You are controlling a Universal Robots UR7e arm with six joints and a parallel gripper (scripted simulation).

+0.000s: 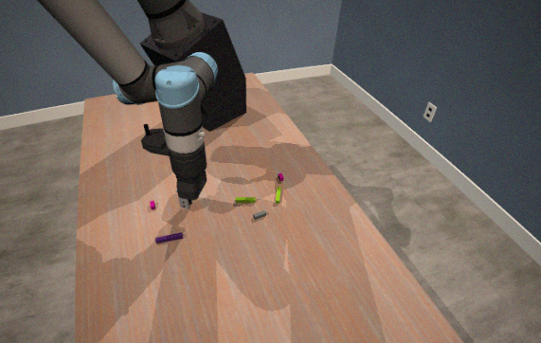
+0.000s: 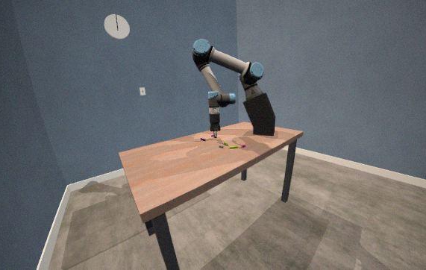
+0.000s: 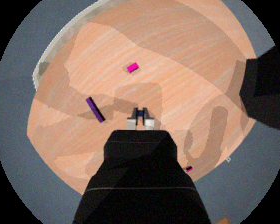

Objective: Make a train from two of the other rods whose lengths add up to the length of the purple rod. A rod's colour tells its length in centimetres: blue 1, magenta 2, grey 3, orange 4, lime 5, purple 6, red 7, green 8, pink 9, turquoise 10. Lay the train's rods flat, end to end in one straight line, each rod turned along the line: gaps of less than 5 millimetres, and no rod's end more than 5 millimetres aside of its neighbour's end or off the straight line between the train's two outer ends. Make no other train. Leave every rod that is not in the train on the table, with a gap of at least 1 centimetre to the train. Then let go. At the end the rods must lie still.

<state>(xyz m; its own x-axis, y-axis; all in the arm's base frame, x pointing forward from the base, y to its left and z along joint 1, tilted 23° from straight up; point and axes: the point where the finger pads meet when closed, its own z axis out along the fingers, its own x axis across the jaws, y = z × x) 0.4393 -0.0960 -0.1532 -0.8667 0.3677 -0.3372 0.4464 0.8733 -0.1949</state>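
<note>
My hand is 10 mm above the blue rod. Also, from my hand: purple rod: 80 mm ahead, 50 mm to the right, 30 mm below; then grey rod: 170 mm to the left, 60 mm ahead, 30 mm below.
</note>
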